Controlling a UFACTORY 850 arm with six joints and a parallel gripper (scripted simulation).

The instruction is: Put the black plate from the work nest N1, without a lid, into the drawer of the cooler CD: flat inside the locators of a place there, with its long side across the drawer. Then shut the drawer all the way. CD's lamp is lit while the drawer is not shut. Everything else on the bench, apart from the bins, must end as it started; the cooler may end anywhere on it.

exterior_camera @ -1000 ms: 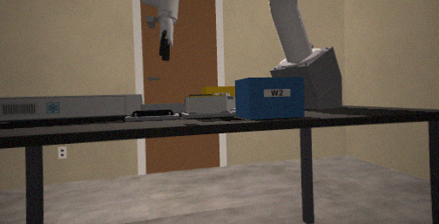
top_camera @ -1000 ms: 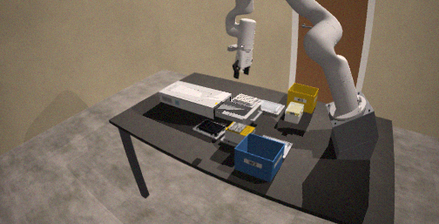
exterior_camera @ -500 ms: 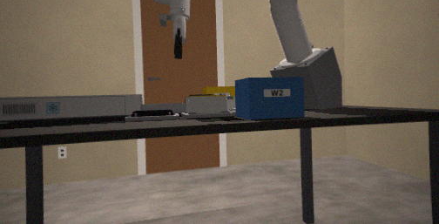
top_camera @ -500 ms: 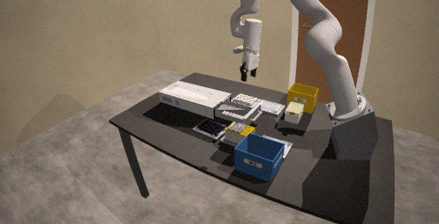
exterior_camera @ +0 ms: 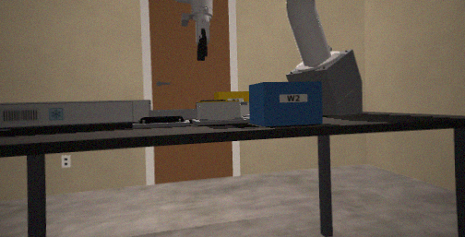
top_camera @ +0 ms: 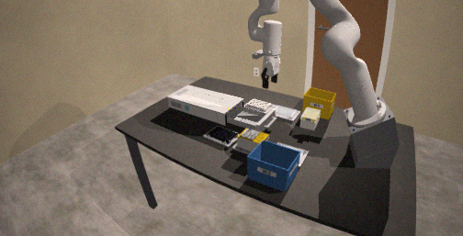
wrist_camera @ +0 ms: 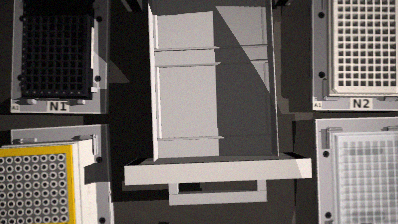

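My gripper is now 16 cm short of the black plate, 20 cm to the right of it and 24 cm above it. Also, from my hand: drawer 12 cm ahead, 2 cm to the left, 22 cm below; clear plate 2 cm behind, 17 cm to the right, 24 cm below; yellow-framed rack 3 cm behind, 20 cm to the left, 20 cm below.
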